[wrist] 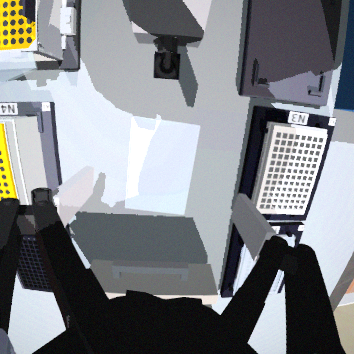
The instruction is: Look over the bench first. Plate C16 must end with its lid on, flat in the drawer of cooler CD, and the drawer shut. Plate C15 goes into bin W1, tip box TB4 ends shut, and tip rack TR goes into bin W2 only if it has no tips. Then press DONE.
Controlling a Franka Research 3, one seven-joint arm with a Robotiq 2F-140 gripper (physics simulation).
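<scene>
My gripper (165,192) is open and empty, its fingers spread above the bench. A white grid-topped piece (292,172) with open square holes sits in the dark nest N3 (267,114) at right; no name shows on it. Below it, another nest holds a pale plate (245,262), partly hidden by my right finger. At the left edge, a yellow perforated rack (6,167) shows beside label N4. Another yellow perforated rack (12,30) is at top left, with a clear-grey part beside it. A grey box (140,237) with a handled front is at bottom centre. Names C15, C16, TB4 and TR are not readable.
A dark grey box (287,47) with two clips stands at top right, near a blue surface (346,65) at the edge. A small black square fixture (166,65) is at top centre. A white rectangle (167,167) lies mid-bench. A dark grid (35,260) is at lower left.
</scene>
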